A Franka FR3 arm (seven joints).
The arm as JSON. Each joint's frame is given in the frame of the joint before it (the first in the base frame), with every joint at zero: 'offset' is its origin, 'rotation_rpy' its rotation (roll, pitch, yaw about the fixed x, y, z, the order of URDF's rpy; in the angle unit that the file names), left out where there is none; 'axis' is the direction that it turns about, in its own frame. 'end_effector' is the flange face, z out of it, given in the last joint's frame.
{
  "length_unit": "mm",
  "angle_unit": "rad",
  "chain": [
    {
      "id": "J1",
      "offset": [
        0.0,
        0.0,
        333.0
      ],
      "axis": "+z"
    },
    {
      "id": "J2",
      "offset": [
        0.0,
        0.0,
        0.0
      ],
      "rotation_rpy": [
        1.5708,
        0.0,
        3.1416
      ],
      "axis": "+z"
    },
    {
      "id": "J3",
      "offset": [
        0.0,
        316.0,
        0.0
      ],
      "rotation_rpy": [
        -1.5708,
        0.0,
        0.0
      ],
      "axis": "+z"
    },
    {
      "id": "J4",
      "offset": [
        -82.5,
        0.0,
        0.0
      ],
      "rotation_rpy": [
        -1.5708,
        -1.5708,
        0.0
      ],
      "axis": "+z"
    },
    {
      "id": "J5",
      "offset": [
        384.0,
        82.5,
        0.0
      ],
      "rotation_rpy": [
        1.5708,
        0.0,
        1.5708
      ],
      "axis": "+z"
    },
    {
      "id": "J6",
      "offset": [
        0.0,
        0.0,
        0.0
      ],
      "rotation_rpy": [
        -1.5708,
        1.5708,
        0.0
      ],
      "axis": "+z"
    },
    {
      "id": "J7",
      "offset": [
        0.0,
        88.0,
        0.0
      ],
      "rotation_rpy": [
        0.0,
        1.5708,
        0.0
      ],
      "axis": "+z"
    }
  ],
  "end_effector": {
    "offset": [
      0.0,
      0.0,
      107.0
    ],
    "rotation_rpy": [
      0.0,
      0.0,
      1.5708
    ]
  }
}
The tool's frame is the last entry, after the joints.
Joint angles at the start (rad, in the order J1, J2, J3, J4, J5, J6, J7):
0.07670, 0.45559, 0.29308, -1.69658, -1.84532, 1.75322, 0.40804
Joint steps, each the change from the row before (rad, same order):
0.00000, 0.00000, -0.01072, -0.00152, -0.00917, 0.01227, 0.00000
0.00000, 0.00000, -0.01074, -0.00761, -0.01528, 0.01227, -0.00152
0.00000, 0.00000, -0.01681, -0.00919, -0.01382, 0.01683, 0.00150
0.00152, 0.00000, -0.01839, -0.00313, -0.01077, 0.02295, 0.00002
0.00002, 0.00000, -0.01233, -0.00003, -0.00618, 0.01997, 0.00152
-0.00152, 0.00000, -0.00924, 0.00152, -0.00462, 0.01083, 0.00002
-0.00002, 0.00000, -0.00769, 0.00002, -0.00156, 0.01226, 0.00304
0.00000, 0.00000, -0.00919, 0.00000, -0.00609, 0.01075, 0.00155
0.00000, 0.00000, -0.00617, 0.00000, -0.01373, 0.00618, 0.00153
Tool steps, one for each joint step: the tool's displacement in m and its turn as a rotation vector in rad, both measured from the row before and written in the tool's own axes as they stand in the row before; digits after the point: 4 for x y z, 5 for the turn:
-0.0011, -0.0014, 0.0045, -0.00531, 0.00498, -0.00578
-0.0014, -0.0039, 0.0037, -0.00890, 0.00848, -0.01443
-0.0027, -0.0056, 0.0062, -0.00612, 0.00669, -0.01441
-0.0020, -0.0033, 0.0063, -0.00305, 0.00991, -0.01026
-0.0012, -0.0016, 0.0046, 0.00039, 0.00904, -0.00340
-0.0018, -0.0004, 0.0049, -0.00151, 0.00116, -0.00238
-0.0010, -0.0012, 0.0029, 0.00228, 0.00452, 0.00053
-0.0015, -0.0009, 0.0037, -0.00249, 0.00347, -0.00273
-0.0008, 0.0001, 0.0026, -0.01046, 0.00509, -0.00430

